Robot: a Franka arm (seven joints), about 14 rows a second.
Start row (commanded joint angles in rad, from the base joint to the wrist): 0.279 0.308 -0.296 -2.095 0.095 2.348 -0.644
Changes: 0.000 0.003 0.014 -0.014 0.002 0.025 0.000; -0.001 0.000 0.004 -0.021 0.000 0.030 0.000; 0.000 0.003 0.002 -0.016 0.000 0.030 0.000; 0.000 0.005 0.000 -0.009 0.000 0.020 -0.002; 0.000 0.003 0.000 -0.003 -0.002 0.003 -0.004; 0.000 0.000 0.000 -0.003 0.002 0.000 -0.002; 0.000 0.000 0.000 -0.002 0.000 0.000 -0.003
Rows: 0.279 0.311 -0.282 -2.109 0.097 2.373 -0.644; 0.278 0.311 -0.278 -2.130 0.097 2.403 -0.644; 0.278 0.314 -0.276 -2.146 0.097 2.433 -0.644; 0.278 0.319 -0.276 -2.155 0.097 2.453 -0.646; 0.278 0.322 -0.276 -2.158 0.095 2.456 -0.650; 0.278 0.322 -0.276 -2.161 0.097 2.456 -0.652; 0.278 0.322 -0.276 -2.163 0.097 2.456 -0.655
